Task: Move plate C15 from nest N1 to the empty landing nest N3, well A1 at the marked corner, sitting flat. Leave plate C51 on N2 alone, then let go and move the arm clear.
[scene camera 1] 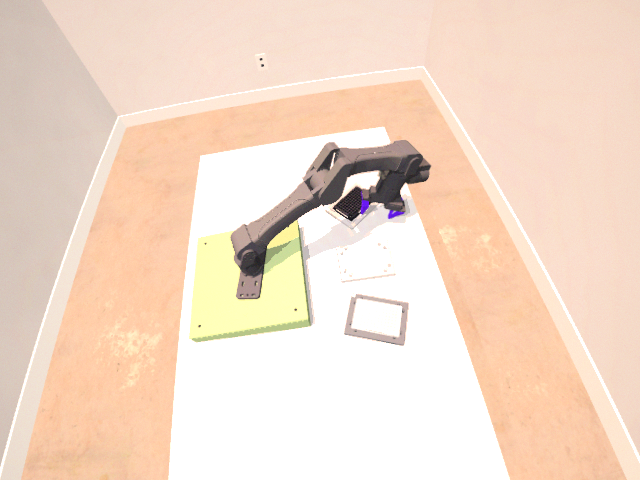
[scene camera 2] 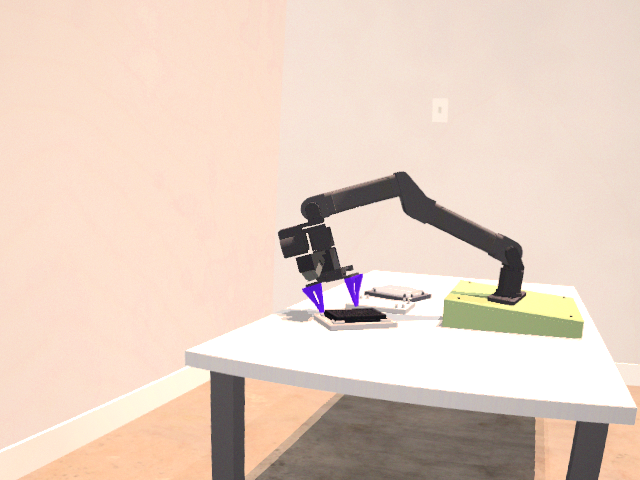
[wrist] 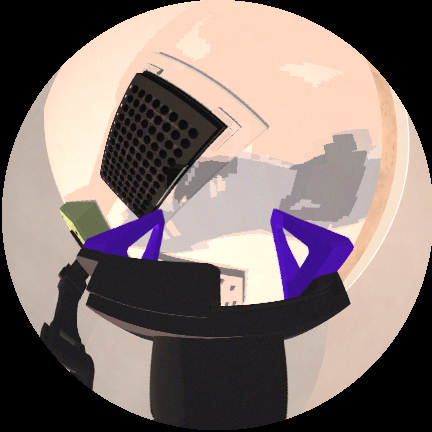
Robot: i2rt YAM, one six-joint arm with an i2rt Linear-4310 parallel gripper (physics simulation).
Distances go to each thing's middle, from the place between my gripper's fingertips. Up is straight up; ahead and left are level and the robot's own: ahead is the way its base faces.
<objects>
Right now the black perforated plate [scene camera 2: 358, 315] is 7 cm behind my hand and 5 cm to the left of it. From my hand the other things lie so: grey-framed white plate [scene camera 1: 371, 316]: 1 cm behind, 35 cm to the right; then landing nest [scene camera 2: 383, 305]: 4 cm behind, 17 cm to the right.
</objects>
